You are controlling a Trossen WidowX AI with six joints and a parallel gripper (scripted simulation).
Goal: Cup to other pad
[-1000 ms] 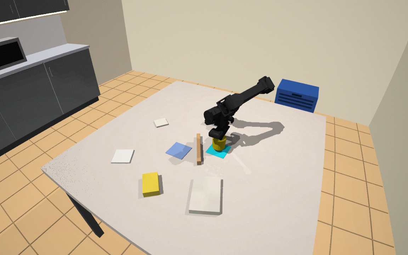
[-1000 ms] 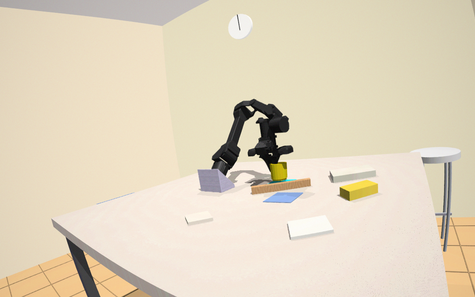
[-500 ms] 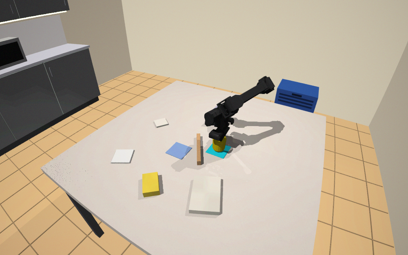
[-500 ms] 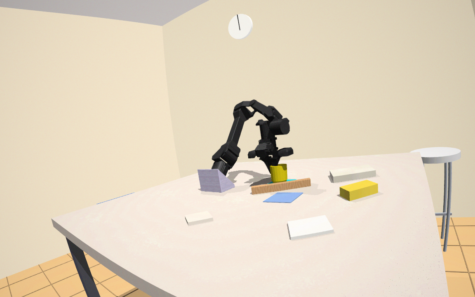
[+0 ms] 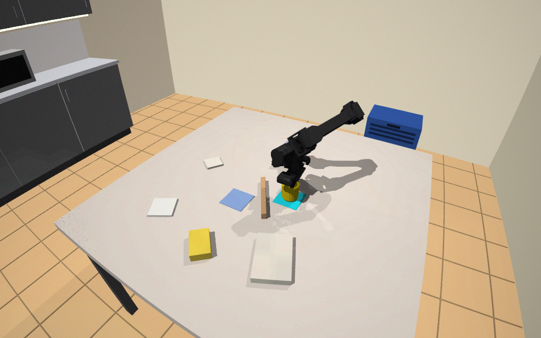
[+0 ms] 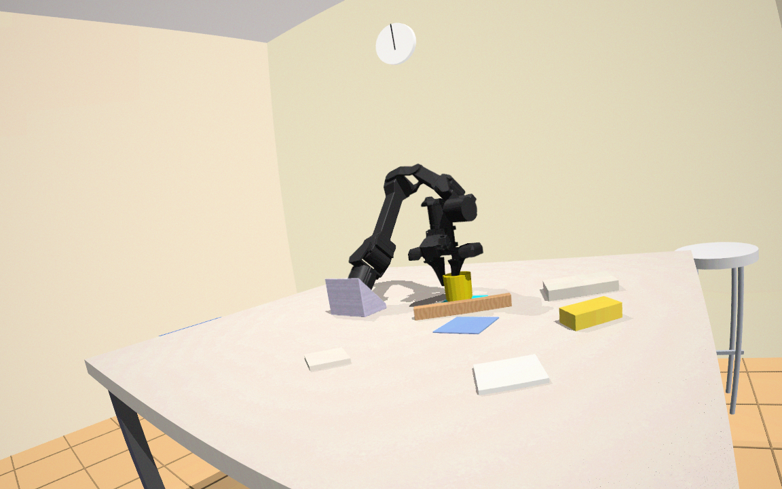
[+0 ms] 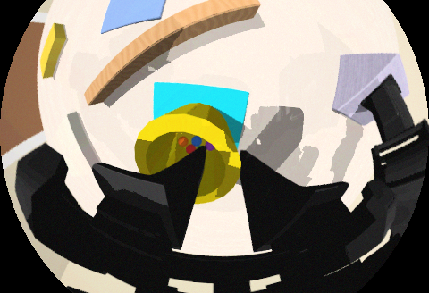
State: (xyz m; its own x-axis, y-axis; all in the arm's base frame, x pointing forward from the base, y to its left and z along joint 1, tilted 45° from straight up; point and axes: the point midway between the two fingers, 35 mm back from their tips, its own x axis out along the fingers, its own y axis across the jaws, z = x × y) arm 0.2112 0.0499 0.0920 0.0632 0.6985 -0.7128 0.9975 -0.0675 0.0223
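Right now my gripper tip is 2 cm short of the yellow cup and 1 cm above it. Also, from my gripper tip: wooden bar 8 cm ahead, 9 cm to the right, 4 cm below; then white slab 33 cm ahead, 7 cm to the left, 3 cm below; then cyan pad 3 cm ahead, 5 cm below.
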